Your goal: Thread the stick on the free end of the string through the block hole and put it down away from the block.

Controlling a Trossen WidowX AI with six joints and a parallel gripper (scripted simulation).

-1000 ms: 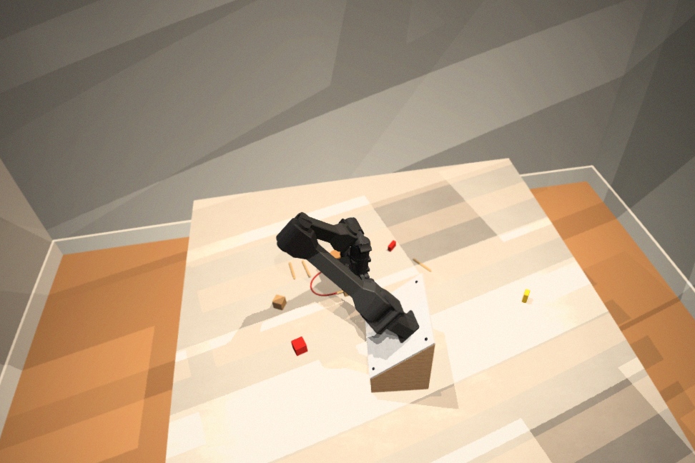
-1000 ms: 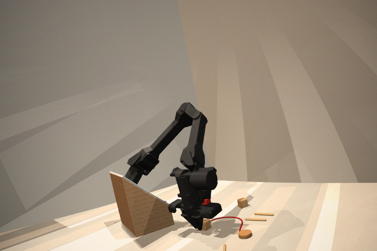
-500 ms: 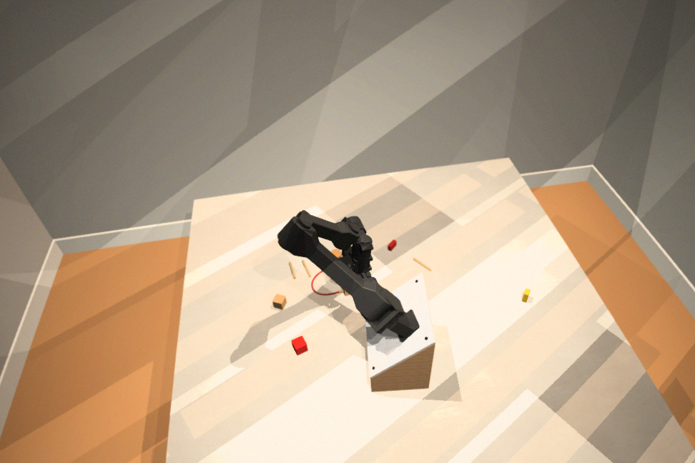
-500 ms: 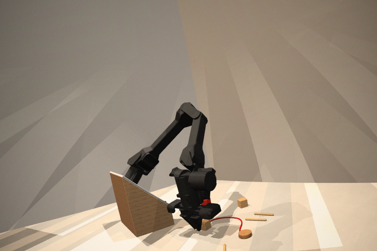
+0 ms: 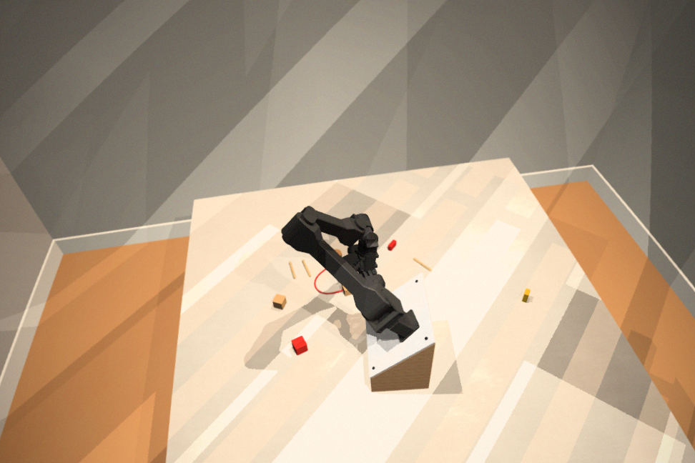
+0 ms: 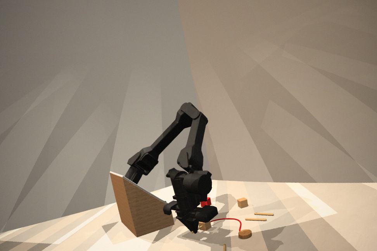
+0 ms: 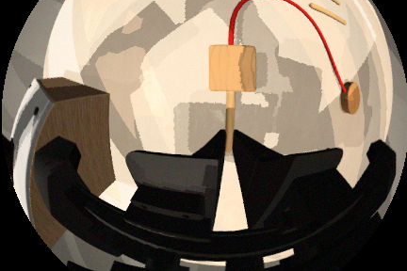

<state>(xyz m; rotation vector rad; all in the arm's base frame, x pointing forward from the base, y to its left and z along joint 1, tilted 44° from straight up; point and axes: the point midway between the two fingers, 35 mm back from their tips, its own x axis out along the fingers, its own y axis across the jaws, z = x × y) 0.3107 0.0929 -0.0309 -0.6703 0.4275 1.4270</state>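
My gripper tip is 15 cm short of the small red piece and 13 cm to the left of it. Round my gripper tip: thin wooden stick: 4 cm to the left, 1 cm above; then plain wooden cube: 27 cm to the left, 1 cm behind, 1 cm above; then round wooden button: 16 cm ahead, 6 cm to the left.
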